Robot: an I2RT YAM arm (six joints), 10 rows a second.
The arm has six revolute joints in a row. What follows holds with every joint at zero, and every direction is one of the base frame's.
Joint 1 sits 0.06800 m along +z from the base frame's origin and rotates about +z.
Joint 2 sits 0.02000 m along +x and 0.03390 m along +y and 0.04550 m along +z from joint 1 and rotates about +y.
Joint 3 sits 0.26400 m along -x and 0.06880 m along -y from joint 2 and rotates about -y.
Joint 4 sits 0.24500 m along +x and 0.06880 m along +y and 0.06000 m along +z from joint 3 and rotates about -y.
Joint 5 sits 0.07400 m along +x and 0.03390 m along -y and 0.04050 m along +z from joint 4 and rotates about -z.
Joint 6 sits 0.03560 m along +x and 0.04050 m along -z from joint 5 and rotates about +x.
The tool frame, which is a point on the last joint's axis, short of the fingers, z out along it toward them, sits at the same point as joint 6; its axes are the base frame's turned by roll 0.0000, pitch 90.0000 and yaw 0.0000 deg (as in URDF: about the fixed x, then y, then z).
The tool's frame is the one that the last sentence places.
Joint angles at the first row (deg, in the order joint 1, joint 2, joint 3, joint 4, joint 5, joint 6):
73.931 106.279 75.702 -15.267 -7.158 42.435
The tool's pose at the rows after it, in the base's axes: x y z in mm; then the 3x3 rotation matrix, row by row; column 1 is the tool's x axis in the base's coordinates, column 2 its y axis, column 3 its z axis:
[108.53 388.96 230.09], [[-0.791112 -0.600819 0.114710], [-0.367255 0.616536 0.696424], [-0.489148 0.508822 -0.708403]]
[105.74 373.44 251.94], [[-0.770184 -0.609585 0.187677], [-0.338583 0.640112 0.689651], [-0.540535 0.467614 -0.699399]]
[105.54 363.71 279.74], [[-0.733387 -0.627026 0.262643], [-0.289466 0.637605 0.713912], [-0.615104 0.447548 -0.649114]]
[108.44 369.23 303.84], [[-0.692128 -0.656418 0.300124], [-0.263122 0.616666 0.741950], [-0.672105 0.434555 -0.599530]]
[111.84 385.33 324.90], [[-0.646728 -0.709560 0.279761], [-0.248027 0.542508 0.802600], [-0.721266 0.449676 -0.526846]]
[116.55 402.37 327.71], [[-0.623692 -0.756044 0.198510], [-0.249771 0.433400 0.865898], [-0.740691 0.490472 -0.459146]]
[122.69 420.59 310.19], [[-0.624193 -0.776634 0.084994], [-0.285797 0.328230 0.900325], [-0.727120 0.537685 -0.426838]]
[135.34 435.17 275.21], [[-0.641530 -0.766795 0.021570], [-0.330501 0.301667 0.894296], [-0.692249 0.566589 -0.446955]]
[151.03 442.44 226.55], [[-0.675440 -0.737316 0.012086], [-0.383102 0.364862 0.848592], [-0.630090 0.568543 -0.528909]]
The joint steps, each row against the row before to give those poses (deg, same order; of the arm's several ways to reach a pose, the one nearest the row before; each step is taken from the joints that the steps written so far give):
0.066 -2.623 -0.066 -2.011 2.470 -1.027
0.152 -4.567 -0.720 -2.929 4.240 -0.984
-0.021 -3.759 0.874 -0.809 3.737 -1.573
-0.044 0.153 4.437 -0.721 1.596 -2.295
-0.022 2.360 5.596 1.923 -2.098 -2.885
-0.481 2.951 2.404 5.006 -5.902 -1.771
-0.699 4.108 0.392 5.355 -7.475 -0.481
-1.333 5.029 -0.721 3.891 -4.633 0.066
-1.618 5.551 -1.268 0.984 -1.028 0.109

